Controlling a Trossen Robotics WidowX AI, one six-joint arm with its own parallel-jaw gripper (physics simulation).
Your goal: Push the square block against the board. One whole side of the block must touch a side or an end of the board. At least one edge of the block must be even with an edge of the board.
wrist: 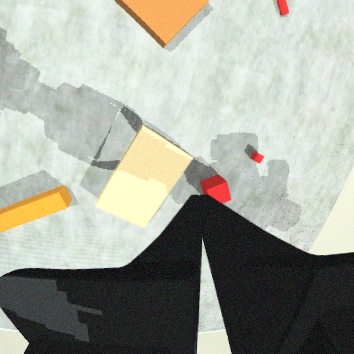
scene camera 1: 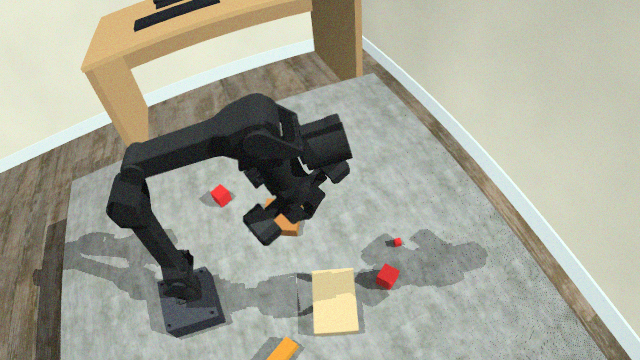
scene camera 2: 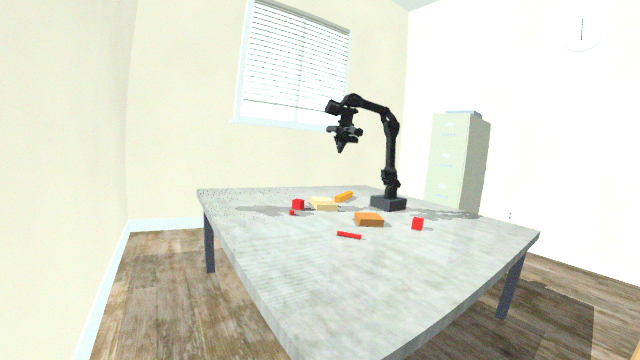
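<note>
The square block, flat and orange, lies on the table, partly hidden by the arm in scene camera 1 and cut off by the top edge of the wrist view. The board, a cream rectangle, lies flat and apart from the block. A wide stretch of table separates them. In the wrist view one corner of the block points towards the board. My gripper is shut and empty. It hangs high above the table, touching neither of them.
A red cube and a tiny red cube lie beyond the board. Another red cube lies beyond the block. An orange bar and a red rod also lie there.
</note>
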